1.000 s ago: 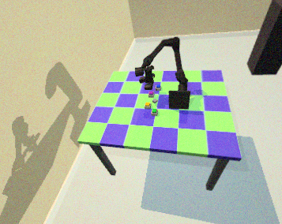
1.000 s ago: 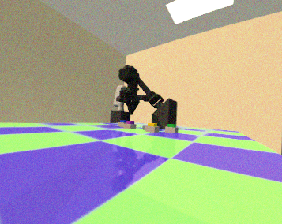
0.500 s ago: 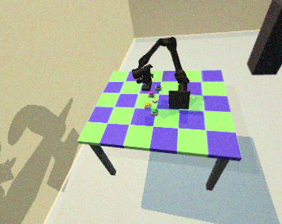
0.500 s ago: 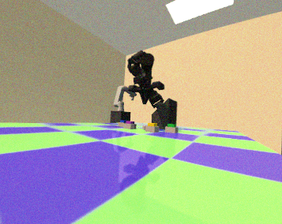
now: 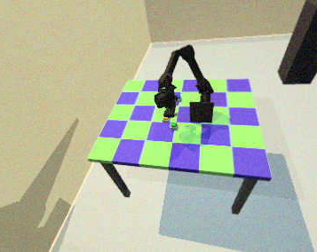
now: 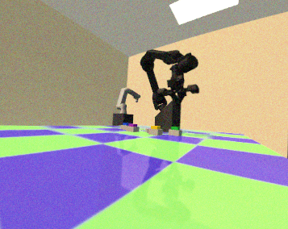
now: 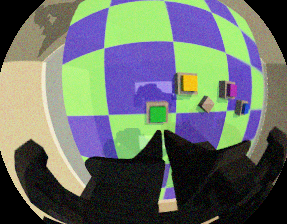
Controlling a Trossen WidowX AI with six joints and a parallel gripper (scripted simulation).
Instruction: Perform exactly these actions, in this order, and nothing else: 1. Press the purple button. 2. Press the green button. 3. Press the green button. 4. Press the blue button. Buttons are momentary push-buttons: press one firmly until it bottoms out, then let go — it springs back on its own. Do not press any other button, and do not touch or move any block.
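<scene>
My gripper tip is now 9 cm above the green button. Also, from my gripper tip: purple button (5 cm ahead, 21 cm to the right, 9 cm below); blue button (30 cm to the right, 9 cm below); small grey block (1 cm ahead, 14 cm to the right, 11 cm below).
</scene>
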